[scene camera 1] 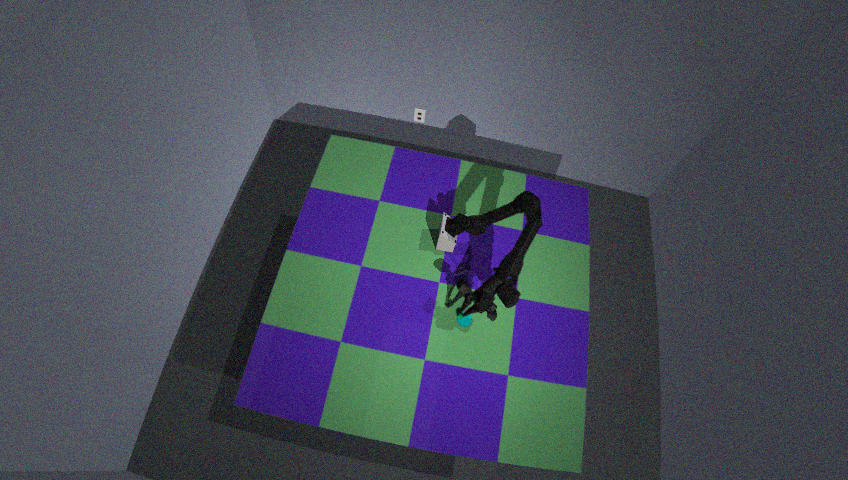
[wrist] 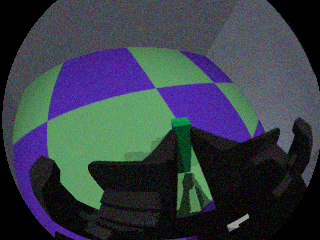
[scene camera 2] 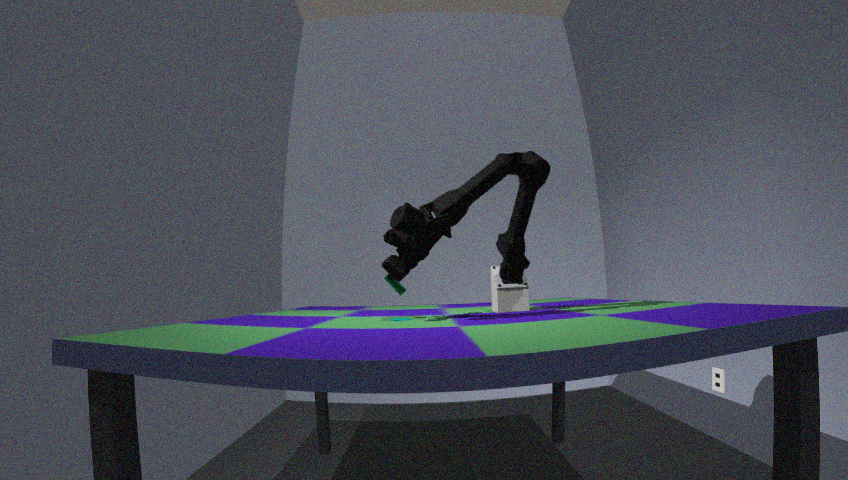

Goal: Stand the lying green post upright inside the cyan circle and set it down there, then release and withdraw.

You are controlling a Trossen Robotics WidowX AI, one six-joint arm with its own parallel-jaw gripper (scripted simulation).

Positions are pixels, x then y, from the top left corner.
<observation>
gripper: holds a green post [wrist: 182,126]
</observation>
